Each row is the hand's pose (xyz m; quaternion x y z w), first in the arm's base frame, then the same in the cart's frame.
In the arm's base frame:
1: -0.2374 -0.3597 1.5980 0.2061 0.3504 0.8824 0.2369
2: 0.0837 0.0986 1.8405 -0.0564 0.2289 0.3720 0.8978
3: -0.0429 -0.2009 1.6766 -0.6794 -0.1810 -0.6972 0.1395
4: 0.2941 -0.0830 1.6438 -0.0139 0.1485 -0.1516 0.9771
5: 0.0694 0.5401 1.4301 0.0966 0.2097 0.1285 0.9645
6: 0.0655 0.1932 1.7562 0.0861 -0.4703 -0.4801 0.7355
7: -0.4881 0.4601 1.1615 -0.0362 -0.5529 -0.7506 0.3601
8: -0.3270 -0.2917 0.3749 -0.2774 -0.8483 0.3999 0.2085
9: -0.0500 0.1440 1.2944 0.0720 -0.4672 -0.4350 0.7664
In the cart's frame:
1: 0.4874 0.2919 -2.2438 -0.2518 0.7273 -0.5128 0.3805
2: 0.9179 -0.1334 -2.1679 0.8311 -0.2632 0.4800 0.0980
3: 0.7084 0.1642 -2.1800 0.0112 0.5021 -0.2016 0.8409
4: 1.0037 0.1362 -1.9786 0.8910 0.2418 0.3335 0.1908
5: 0.7573 -0.4387 -1.6734 0.9048 0.0060 0.4255 0.0166
6: 0.8716 -0.2031 -2.0711 0.7852 0.4615 -0.3733 0.1763
7: 0.1341 -0.4125 -1.6920 0.4027 0.6520 -0.5684 0.2994
8: -0.1316 0.5411 -1.2127 0.3727 -0.5635 -0.6830 0.2775
9: 0.5591 -0.0567 -1.7395 0.8154 0.4181 -0.3553 0.1846

